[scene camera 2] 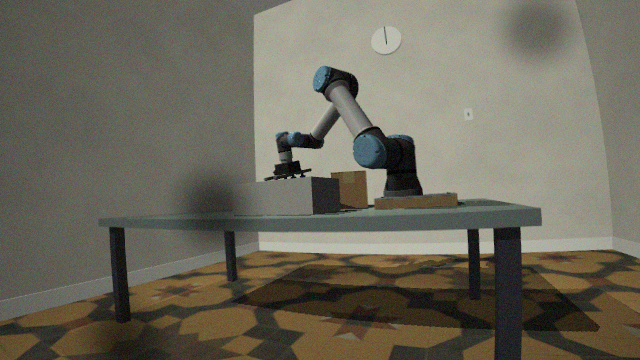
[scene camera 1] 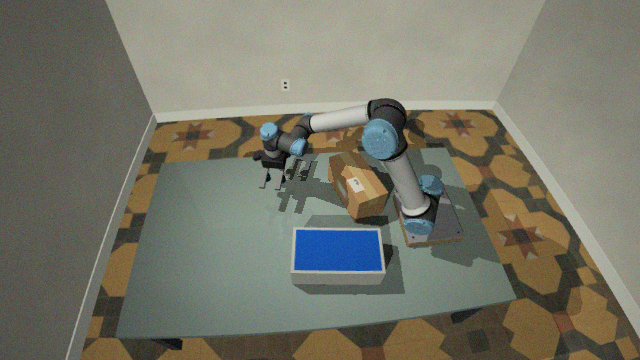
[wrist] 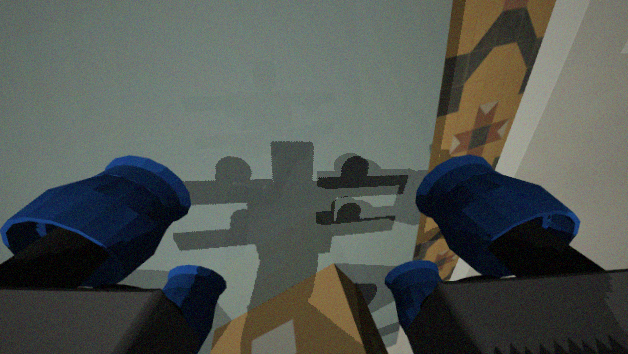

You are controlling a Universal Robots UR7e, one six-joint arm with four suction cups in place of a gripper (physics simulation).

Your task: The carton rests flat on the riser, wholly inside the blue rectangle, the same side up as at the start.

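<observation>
The brown carton rests on the table behind the riser, turned at an angle, with a white label on its top. The riser is a pale box whose top bears the blue rectangle; the rectangle's surface is hidden in scene camera 2. My gripper is to the left of the carton in scene camera 1, above the table and apart from the carton. Its blue suction cups point down and hold nothing. The lower part of the carton is cut off in the wrist view.
The arm's base plate is on the table to the right of the carton. The riser's right end is near the carton's front corner. A wall stands behind the table's back edge.
</observation>
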